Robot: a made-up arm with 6 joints. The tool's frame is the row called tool. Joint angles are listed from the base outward.
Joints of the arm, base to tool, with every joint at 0 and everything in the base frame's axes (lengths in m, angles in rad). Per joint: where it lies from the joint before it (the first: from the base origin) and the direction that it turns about. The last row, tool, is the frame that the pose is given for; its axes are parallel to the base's.
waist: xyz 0 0 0.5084 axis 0 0 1
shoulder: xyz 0 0 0 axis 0 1 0
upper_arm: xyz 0 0 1.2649 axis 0 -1 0
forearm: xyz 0 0 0 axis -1 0 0
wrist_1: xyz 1.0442 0 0 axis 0 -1 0
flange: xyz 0 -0.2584 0 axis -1 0 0
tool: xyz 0 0 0
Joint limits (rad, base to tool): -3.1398..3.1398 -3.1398..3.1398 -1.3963..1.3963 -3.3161..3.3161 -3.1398..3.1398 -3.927..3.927
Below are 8 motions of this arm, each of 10 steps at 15 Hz.
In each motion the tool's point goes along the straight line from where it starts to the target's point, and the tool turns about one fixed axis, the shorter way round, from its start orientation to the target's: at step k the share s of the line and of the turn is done. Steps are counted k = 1, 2, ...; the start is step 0. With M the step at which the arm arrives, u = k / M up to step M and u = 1 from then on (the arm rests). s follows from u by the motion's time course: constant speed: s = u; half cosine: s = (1 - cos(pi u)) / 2; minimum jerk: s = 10 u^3 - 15 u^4 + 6 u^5.
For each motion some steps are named. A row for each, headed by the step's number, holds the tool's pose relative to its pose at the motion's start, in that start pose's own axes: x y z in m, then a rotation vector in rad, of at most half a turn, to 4 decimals.
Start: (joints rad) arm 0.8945 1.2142 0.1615 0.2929 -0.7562 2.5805
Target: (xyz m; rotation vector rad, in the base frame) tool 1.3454 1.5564 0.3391 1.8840 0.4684 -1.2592
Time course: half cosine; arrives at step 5
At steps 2, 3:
2: -0.1186 -0.0610 -0.0611 -0.0836 0.1460 0.0565
3: -0.2246 -0.1156 -0.1158 -0.1583 0.2766 0.1071

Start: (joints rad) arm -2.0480 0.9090 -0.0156 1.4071 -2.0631 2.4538
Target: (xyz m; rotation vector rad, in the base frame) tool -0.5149 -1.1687 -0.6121 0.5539 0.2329 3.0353
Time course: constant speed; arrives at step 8
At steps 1, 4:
1: -0.0298 -0.1613 0.0362 -0.1078 0.0647 0.0782
4: -0.1190 -0.6453 0.1446 -0.4312 0.2588 0.3129

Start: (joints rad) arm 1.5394 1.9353 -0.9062 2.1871 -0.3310 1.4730
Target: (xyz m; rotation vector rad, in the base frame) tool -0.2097 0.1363 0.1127 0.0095 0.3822 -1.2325
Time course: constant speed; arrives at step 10
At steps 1, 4, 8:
1: -0.0177 -0.0302 0.0463 0.0186 -0.0181 -0.0036
4: -0.0710 -0.1208 0.1853 0.0744 -0.0723 -0.0144
8: -0.1420 -0.2417 0.3707 0.1487 -0.1446 -0.0287

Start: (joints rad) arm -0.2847 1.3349 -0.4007 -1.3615 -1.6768 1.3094
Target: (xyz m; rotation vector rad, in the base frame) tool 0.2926 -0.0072 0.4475 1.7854 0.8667 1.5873
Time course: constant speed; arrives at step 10
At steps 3, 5, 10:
3: 0.0933 0.1018 -0.2081 -0.0825 0.0433 0.1489
5: 0.1555 0.1697 -0.3469 -0.1375 0.0722 0.2481
10: 0.3110 0.3393 -0.6938 -0.2749 0.1445 0.4962

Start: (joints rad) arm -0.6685 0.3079 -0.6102 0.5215 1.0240 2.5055
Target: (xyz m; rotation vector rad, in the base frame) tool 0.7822 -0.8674 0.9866 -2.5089 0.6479 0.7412
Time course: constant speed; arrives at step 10
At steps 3, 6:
3: 0.0125 -0.0056 -0.0053 0.0205 -0.1731 0.1111
6: 0.0249 -0.0112 -0.0105 0.0410 -0.3462 0.2222

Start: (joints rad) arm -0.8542 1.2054 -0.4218 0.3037 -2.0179 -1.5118
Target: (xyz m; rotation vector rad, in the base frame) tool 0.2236 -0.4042 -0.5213 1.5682 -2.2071 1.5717
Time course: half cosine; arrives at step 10
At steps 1, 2, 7, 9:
1: 0.0092 0.0178 -0.0077 0.0069 -0.0290 -0.0112
2: 0.0358 0.0695 -0.0302 0.0267 -0.1130 -0.0436
7: 0.2979 0.5780 -0.2513 0.2222 -0.9393 -0.3625
9: 0.3661 0.7102 -0.3087 0.2731 -1.1543 -0.4454

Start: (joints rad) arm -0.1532 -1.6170 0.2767 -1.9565 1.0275 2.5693
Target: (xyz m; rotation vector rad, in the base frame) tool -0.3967 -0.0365 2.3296 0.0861 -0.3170 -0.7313
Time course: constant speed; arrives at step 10
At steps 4, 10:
4: 0.3097 0.3610 -0.1994 -0.1485 0.2743 0.1628
10: 0.7743 0.9024 -0.4984 -0.3713 0.6859 0.4069

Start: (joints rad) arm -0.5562 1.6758 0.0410 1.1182 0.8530 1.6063
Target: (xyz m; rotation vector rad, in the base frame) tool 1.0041 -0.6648 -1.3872 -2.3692 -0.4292 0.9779
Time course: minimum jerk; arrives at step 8
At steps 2, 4, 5, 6, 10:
2: 0.0485 0.0557 0.0217 -0.0855 0.0070 -0.0156
4: 0.2343 0.2689 0.1049 -0.4131 0.0340 -0.0752
5: 0.3397 0.3898 0.1520 -0.5988 0.0492 -0.1090
6: 0.4202 0.4821 0.1881 -0.7406 0.0609 -0.1348
10: 0.4687 0.5378 0.2098 -0.8261 0.0679 -0.1504

